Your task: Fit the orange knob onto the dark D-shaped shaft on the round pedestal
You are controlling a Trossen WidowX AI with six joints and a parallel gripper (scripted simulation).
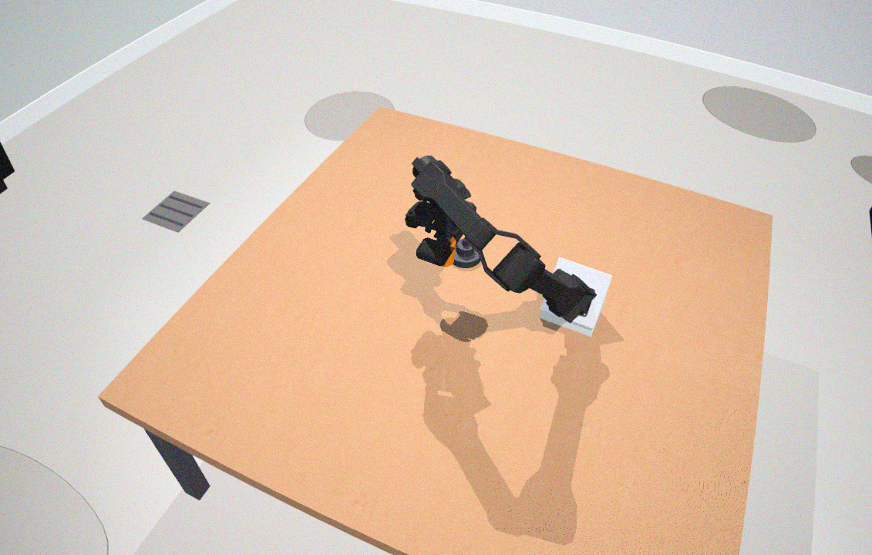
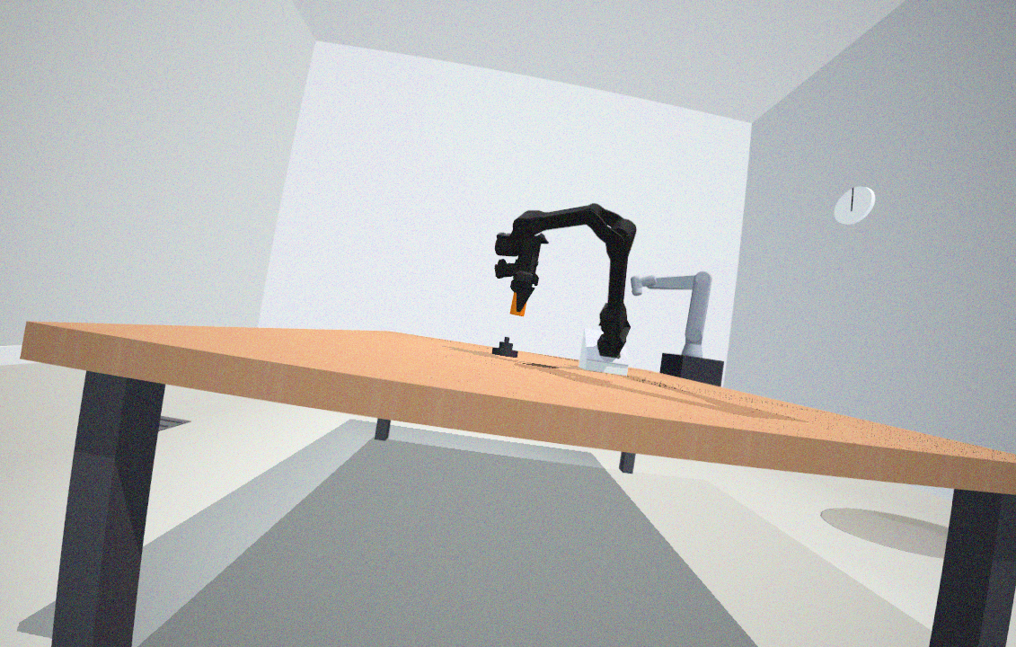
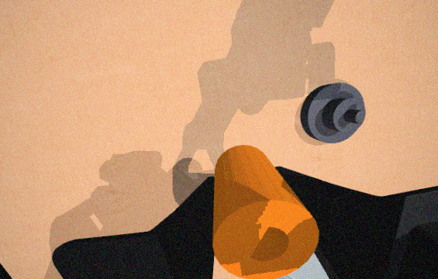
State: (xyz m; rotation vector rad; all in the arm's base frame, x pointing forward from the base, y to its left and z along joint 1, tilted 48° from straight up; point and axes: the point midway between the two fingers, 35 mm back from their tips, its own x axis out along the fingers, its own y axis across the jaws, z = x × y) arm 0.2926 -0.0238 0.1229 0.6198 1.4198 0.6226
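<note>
My gripper tip is 150 mm to the left of the pedestal, 100 mm above it and 10 mm short of it. Also, from my gripper tip: orange knob 20 mm above.
</note>
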